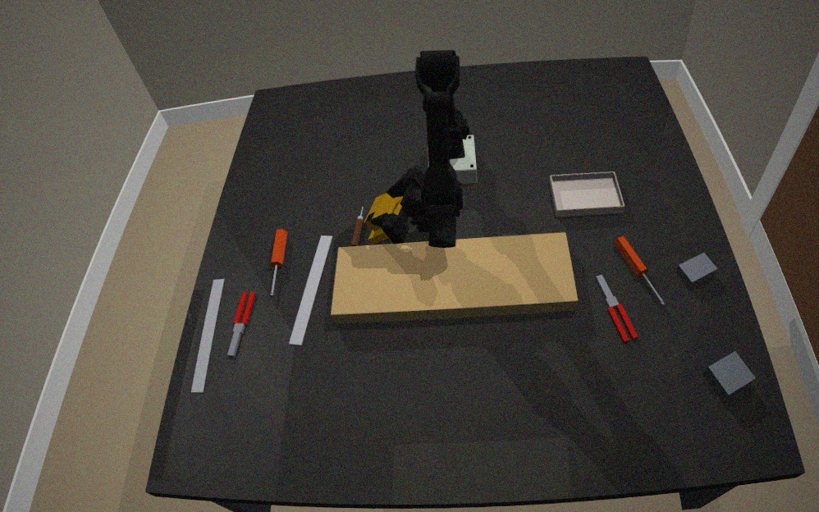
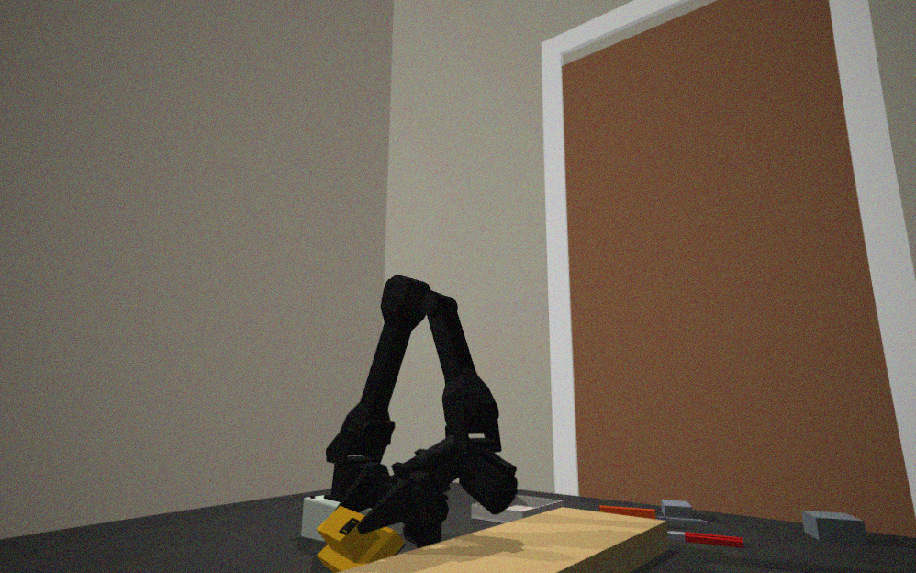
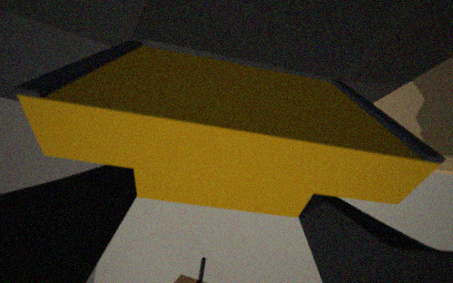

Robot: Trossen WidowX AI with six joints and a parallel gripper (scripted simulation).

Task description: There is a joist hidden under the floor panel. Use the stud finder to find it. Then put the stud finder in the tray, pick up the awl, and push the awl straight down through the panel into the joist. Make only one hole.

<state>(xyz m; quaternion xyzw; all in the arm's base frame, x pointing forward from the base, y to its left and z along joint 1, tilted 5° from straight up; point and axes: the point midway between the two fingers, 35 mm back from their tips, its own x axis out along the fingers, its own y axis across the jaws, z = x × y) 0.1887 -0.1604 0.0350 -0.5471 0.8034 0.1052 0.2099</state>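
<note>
Right now my gripper tip is 10 mm short of the yellow stud finder and 10 mm above it. The rest, counted from my gripper tip: white tray (20 mm behind, 500 mm to the left, 50 mm below); then awl (10 mm behind, 60 mm to the right, 60 mm below).
</note>
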